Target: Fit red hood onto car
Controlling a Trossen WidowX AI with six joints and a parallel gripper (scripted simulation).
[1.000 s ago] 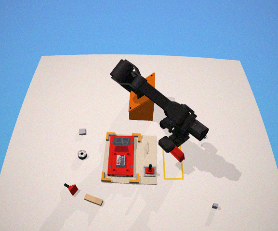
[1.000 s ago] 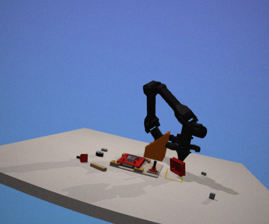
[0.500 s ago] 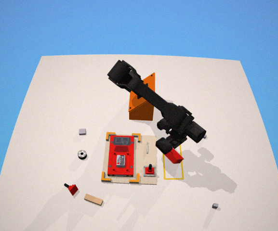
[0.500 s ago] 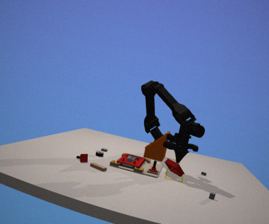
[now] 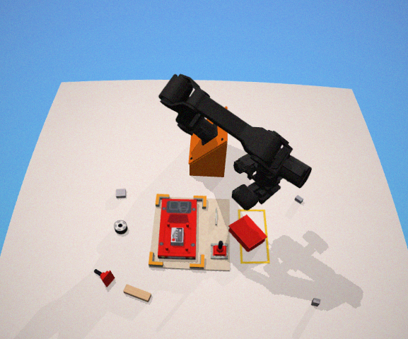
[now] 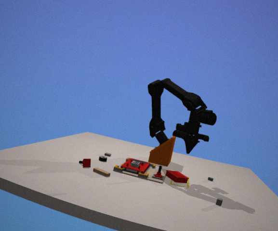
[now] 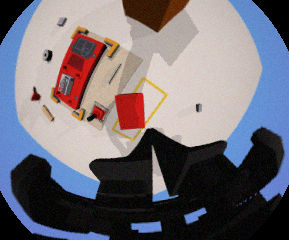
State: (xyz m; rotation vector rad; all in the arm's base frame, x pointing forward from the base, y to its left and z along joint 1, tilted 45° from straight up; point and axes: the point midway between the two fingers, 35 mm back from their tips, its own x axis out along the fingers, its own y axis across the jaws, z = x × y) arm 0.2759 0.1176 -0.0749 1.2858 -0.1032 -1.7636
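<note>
My gripper tip is 3 cm short of the red hood, 3 cm to the left of it and 11 cm above it. From my gripper tip the other things lie so: grey engine block: 5 cm ahead, 23 cm to the right, 11 cm below; then black wheel: 1 cm ahead, 40 cm to the right, 12 cm below; then wooden block: 22 cm ahead, 34 cm to the right, 12 cm below.
</note>
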